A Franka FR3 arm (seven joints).
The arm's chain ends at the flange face. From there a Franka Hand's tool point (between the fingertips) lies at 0.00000 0.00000 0.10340 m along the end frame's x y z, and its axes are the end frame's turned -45 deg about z.
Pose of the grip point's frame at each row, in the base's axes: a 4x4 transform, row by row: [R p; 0 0 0 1], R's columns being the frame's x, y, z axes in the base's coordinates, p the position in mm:
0.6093, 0.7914, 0.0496, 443.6; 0.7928, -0.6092, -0.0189, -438.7; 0.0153, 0.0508, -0.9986, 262.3; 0, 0, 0, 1
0.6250, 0.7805, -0.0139, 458.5; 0.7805, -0.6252, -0.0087, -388.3; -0.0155, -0.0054, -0.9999, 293.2; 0, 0, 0, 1
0.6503, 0.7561, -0.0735, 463.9; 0.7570, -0.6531, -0.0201, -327.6; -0.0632, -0.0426, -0.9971, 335.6; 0, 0, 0, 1
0.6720, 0.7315, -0.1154, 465.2; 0.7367, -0.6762, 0.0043, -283.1; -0.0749, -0.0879, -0.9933, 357.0; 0, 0, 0, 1
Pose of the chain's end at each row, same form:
0.9904, 0.1288, 0.0496, 438.5; 0.1298, -0.9914, -0.0189, -436.7; 0.0467, 0.0251, -0.9986, 365.6; 0, 0, 0, 1
0.9938, 0.1100, -0.0139, 459.9; 0.1098, -0.9940, -0.0087, -387.4; -0.0148, 0.0071, -0.9999, 396.6; 0, 0, 0, 1
0.9945, 0.0748, -0.0735, 471.5; 0.0735, -0.9971, -0.0201, -325.5; -0.0748, 0.0146, -0.9971, 438.7; 0, 0, 0, 1
0.9924, 0.0421, -0.1154, 477.1; 0.0428, -0.9991, 0.0043, -283.5; -0.1151, -0.0092, -0.9933, 459.7; 0, 0, 0, 1

